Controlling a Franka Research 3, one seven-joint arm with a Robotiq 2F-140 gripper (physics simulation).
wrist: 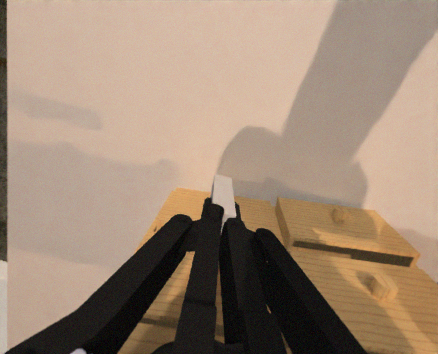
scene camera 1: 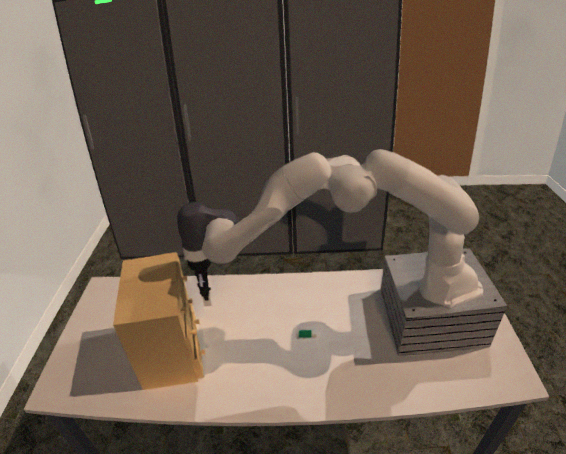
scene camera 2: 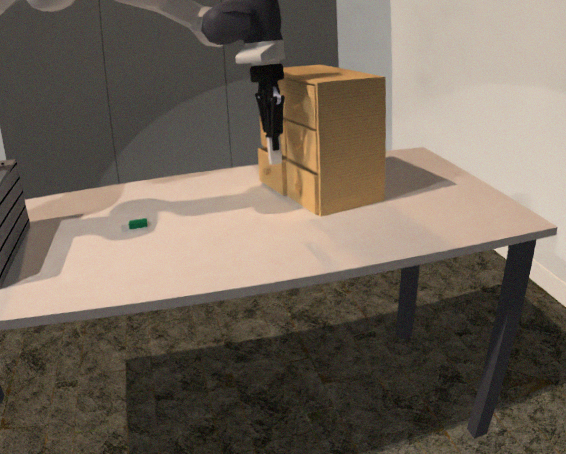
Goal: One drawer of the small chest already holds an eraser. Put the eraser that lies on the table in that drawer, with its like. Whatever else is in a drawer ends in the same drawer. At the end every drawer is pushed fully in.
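Observation:
The eraser, a small green block with a whitish end (scene camera 1: 305, 333) (scene camera 2: 138, 223), lies on the table between the robot base and the chest. The small wooden chest (scene camera 1: 160, 350) (scene camera 2: 352, 145) (wrist: 320, 290) has three rows of drawers in two columns, with round knobs. The bottom drawer (scene camera 2: 270, 172) (wrist: 320, 220) in the column farther from scene camera 2 stands out a little, with a dark gap behind its front. The inside of the drawers is hidden. My gripper (scene camera 1: 207, 301) (scene camera 2: 274, 159) (wrist: 219, 189) is shut and empty, pointing down in front of the drawer fronts, above the table.
The robot base stands on a grey ribbed block (scene camera 1: 445, 325) (scene camera 2: 10, 215) at the other end of the table (scene camera 1: 250, 400) (scene camera 2: 225, 265). Tall dark cabinets (scene camera 1: 230, 125) stand behind the table. Arm shadows fall across the table top.

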